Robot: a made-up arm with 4 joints.
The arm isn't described. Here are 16 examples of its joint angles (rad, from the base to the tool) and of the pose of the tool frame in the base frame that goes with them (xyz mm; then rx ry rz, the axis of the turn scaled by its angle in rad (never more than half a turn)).
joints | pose
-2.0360 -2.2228 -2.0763 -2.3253 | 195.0 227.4 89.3 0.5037 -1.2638 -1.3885
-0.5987 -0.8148 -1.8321 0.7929 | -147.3 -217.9 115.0 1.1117 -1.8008 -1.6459
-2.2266 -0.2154 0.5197 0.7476 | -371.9 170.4 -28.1 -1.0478 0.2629 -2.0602
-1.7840 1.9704 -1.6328 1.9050 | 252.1 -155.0 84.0 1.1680 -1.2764 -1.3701
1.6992 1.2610 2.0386 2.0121 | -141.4 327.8 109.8 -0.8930 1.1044 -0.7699
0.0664 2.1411 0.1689 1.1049 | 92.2 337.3 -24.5 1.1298 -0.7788 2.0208
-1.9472 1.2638 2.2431 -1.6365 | -156.9 -267.7 129.2 -1.4349 1.5292 -2.1772
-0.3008 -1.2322 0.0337 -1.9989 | -311.4 -93.6 49.3 1.4731 1.5635 -0.9839
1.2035 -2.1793 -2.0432 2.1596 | -81.1 -345.2 96.6 -0.4040 1.7241 2.2590
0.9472 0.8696 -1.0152 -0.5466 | 132.1 110.2 8.7 0.2560 1.2922 1.8705
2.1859 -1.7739 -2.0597 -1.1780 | 168.5 -157.8 128.0 1.6786 1.1182 1.4542
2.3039 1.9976 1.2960 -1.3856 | -331.2 72.1 67.8 0.5340 2.0791 -2.2562
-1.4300 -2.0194 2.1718 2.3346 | -124.6 367.3 102.3 -0.8015 0.8851 -0.6613
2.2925 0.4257 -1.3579 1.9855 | -76.3 296.0 71.2 1.6420 0.4595 0.7065
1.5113 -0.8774 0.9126 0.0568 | 369.3 -264.2 -3.4 -0.8652 -0.3403 0.6144
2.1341 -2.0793 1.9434 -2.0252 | 120.3 -319.7 102.9 -1.1850 1.2265 -1.8209
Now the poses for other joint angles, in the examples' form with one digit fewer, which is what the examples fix.
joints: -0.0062 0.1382 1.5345 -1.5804
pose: 88 -350 88 -1.240 1.137 -1.091
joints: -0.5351 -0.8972 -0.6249 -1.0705
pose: -238 -104 -4 1.145 0.426 -0.926
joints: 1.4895 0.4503 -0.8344 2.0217
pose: 167 269 53 1.795 -0.614 0.487
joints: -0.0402 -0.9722 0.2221 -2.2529
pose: -224 -241 67 1.031 2.118 -0.773
